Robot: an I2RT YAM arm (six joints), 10 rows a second.
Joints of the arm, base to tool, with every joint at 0 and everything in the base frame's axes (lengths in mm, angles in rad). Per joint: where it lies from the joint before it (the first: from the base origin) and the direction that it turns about. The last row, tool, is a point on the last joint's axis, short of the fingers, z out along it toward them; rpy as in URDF.
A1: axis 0 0 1 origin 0 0 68
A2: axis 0 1 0 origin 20 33.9 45.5
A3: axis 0 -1 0 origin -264 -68.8 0
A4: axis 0 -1 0 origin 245 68.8 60
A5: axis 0 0 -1 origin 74 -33.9 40.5
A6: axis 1 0 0 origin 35.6 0 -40.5
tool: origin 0 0 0 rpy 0 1.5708 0
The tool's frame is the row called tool.
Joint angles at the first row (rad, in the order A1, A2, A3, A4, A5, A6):
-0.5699, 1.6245, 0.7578, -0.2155, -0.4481, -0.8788
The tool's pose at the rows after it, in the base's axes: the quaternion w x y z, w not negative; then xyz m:
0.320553, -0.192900, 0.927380, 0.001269, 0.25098, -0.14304, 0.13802
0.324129, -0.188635, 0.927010, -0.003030, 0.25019, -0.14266, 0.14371
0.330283, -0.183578, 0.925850, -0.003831, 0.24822, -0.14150, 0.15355
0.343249, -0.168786, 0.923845, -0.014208, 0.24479, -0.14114, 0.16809
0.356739, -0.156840, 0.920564, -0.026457, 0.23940, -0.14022, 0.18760
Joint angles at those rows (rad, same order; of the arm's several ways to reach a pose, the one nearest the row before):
-0.5707, 1.6163, 0.7593, -0.2159, -0.4411, -0.8669
-0.5706, 1.5953, 0.7616, -0.2253, -0.4372, -0.8560
-0.5714, 1.5599, 0.7685, -0.2534, -0.4418, -0.8421
-0.5764, 1.5055, 0.7729, -0.2707, -0.4372, -0.8084
-0.5837, 1.4368, 0.7873, -0.3112, -0.4326, -0.7830

